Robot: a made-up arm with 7 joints.
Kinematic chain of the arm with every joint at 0, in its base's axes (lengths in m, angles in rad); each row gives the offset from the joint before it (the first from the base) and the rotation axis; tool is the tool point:
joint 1: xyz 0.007 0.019 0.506 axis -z
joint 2: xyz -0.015 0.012 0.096 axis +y
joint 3: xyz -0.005 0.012 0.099 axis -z
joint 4: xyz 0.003 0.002 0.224 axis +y
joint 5: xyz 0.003 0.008 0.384 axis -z
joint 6: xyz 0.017 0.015 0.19 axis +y
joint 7: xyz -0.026 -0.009 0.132 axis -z
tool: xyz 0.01 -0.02 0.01
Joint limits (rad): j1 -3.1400..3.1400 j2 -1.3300..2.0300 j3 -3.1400..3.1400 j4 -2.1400..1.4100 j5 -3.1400..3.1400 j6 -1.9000..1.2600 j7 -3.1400..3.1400
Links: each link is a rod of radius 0.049 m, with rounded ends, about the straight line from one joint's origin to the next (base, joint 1, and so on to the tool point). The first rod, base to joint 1, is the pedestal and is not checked.
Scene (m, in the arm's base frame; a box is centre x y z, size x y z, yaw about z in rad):
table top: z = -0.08
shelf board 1: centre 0.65 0.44 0 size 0.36 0.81 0.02 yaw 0.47
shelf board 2: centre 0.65 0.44 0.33 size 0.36 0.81 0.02 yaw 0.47
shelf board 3: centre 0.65 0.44 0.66 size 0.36 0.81 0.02 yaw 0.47
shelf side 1: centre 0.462 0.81 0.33 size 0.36 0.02 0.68 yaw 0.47
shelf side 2: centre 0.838 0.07 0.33 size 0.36 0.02 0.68 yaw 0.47
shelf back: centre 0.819 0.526 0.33 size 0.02 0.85 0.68 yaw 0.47
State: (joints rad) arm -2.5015 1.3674 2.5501 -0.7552 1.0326 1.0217 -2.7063
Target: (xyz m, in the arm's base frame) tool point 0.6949 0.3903 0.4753
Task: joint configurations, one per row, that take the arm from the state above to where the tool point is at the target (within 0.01 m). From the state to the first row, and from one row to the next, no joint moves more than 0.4 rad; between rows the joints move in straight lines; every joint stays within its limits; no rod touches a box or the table.
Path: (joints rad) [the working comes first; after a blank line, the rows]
Joints at the target: -0.3695 0.8468 3.1400 -1.4753 0.7914 1.2600 -2.6471
Straight joint move there: touches shelf side 1.

1: -2.1300 1.1447 2.6484 -0.9860 1.2977 1.0614 -2.5778
2: -1.7584 0.9221 2.7467 -1.2168 1.5628 1.1011 -2.4494
3: -1.3869 0.6994 2.8450 -1.4476 1.8279 1.1408 -2.3209
4: -1.0153 0.4767 2.9434 -1.6784 2.0930 1.1806 -2.1925
5: -0.6438 0.2541 3.0417 -1.9092 2.3581 1.2203 -2.0640
6: -0.2722 0.0314 3.1400 -2.1400 2.6232 1.2600 -1.9355
7: -0.2917 0.1945 3.1400 -2.0071 2.2568 1.2600 -2.0778
8: -0.3111 0.3575 3.1400 -1.8741 1.8905 1.2600 -2.2201
9: -0.3306 0.5206 3.1400 -1.7412 1.5241 1.2600 -2.3625
10: -0.3500 0.6837 3.1400 -1.6082 1.1578 1.2600 -2.5048
11: -0.3695 0.8468 3.1400 -1.4753 0.7914 1.2600 -2.6471

